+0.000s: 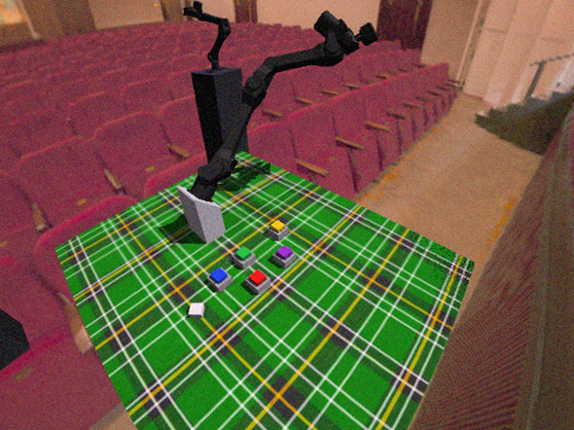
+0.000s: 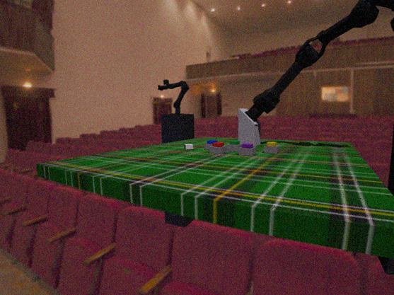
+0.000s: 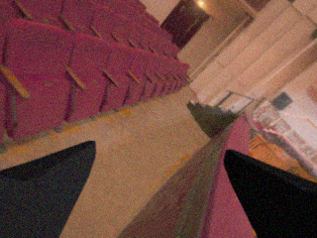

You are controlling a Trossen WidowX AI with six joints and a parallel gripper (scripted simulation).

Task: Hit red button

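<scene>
My gripper tip is 73 cm to the left of the red button, 46 cm above it and 14 cm short of it. Round my gripper tip: purple button 61 cm to the right, 46 cm below, 14 cm ahead; then blue button 79 cm to the right, 46 cm below, 6 cm ahead; then yellow button 54 cm to the right, 46 cm below, 6 cm ahead.
</scene>
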